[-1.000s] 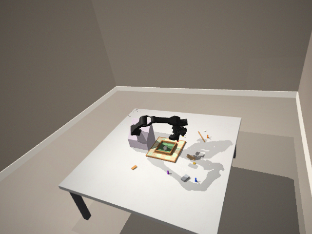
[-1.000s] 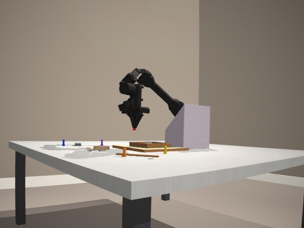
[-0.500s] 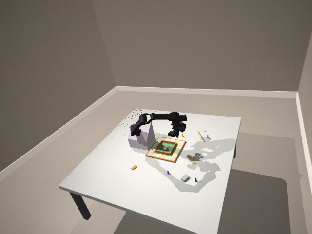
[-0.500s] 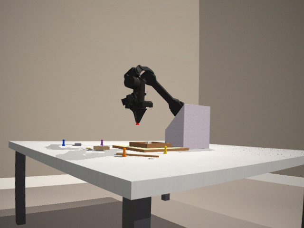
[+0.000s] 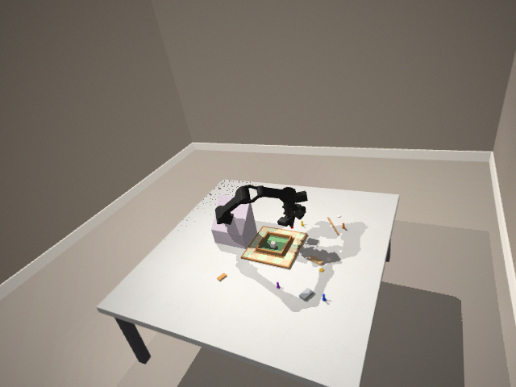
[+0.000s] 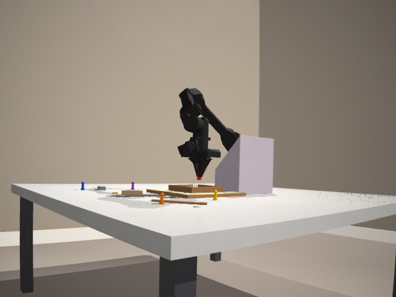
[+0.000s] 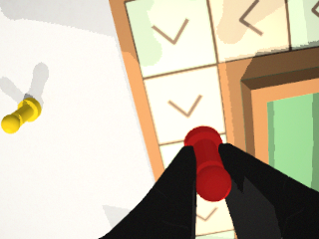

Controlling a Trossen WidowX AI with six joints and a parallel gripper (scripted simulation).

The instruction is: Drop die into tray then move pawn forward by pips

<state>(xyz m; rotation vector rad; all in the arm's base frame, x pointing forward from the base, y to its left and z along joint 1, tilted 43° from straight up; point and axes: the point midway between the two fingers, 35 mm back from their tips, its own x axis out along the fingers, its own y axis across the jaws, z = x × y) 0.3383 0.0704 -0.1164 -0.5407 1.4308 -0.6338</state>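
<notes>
The yellow pawn is 1 cm ahead of my gripper tip, 11 cm to the left of it and 6 cm below it. From my gripper tip the other things lie so: red pawn: 1 cm above; green dice tray: 6 cm behind, 11 cm to the right, 7 cm below; white die: 6 cm behind, 13 cm to the right, 5 cm below.
</notes>
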